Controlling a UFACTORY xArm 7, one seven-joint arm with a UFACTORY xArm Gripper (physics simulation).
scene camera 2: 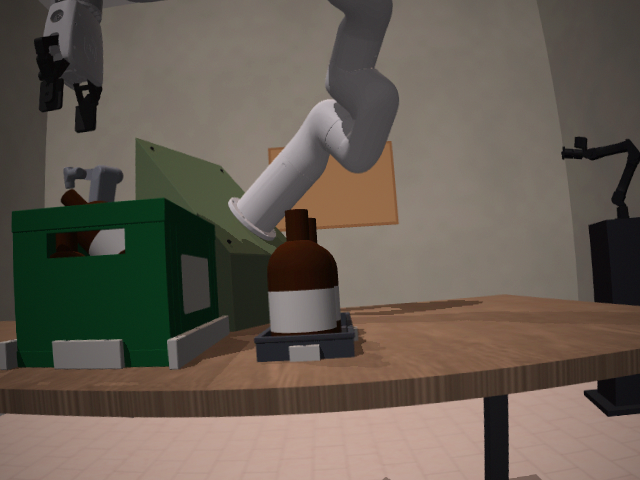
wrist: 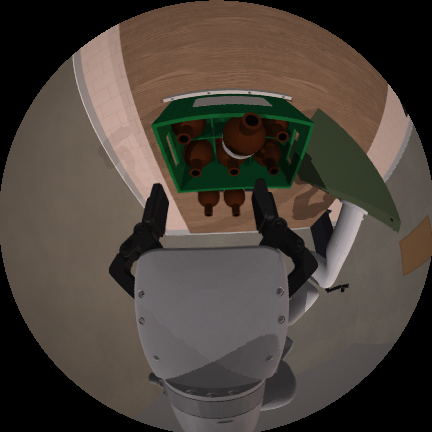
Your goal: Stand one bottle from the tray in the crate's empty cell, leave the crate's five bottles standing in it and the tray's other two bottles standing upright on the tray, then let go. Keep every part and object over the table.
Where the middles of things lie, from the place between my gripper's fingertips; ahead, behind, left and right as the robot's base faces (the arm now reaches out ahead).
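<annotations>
With the brown bottle (scene camera 2: 100,242) as my reference, I find my hand 15 cm above it, and also 6 cm past it and 2 cm to the right of it.
</annotations>
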